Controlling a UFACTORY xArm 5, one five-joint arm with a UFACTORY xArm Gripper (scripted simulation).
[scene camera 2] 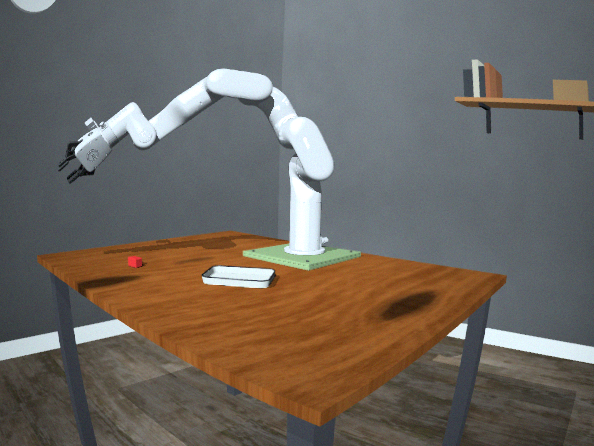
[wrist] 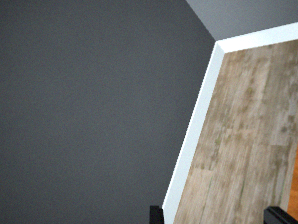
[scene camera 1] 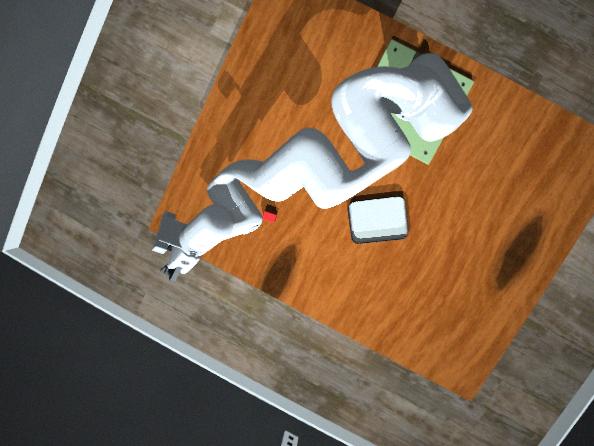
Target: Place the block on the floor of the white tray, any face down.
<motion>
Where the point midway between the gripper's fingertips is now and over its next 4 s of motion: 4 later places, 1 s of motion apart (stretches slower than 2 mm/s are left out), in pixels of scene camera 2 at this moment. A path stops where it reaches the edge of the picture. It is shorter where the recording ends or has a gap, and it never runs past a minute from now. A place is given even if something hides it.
The gripper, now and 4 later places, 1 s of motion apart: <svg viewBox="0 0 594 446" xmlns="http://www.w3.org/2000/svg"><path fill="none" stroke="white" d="M62 174L134 247L135 250L135 257L135 264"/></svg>
</motion>
